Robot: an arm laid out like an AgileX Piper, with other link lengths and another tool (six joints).
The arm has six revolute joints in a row. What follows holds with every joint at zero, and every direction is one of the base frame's. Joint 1 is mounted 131.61 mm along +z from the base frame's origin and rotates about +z. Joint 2 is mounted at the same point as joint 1 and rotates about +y. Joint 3 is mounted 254.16 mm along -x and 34.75 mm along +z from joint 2 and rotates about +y. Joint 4 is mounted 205.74 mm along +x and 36.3 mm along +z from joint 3 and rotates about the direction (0.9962, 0, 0.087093). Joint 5 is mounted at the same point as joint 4 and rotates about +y. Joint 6 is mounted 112.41 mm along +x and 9.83 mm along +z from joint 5 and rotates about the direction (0.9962, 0, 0.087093). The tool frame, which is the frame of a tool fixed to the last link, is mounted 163.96 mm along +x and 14 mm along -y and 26.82 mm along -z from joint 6; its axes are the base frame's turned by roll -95, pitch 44.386 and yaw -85.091 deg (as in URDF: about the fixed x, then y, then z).
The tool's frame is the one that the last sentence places.
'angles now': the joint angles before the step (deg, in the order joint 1, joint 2, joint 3, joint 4, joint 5, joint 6). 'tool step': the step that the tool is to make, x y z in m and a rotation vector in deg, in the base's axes. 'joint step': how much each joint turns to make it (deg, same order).
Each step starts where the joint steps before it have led.
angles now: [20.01 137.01 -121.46 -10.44 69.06 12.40]
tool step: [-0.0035 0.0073 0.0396 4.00 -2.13 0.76]
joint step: [-0.94 -6.59 1.64 3.65 1.27 -2.48]
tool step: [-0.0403 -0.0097 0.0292 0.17 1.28 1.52]
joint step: [0.10 -11.15 12.16 0.96 -0.03 -1.57]
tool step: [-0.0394 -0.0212 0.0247 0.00 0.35 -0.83]
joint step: [-1.31 -11.02 11.26 0.23 0.04 -0.53]
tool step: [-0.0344 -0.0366 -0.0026 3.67 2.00 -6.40]
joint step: [-8.46 -8.03 11.87 4.64 -2.91 -2.66]
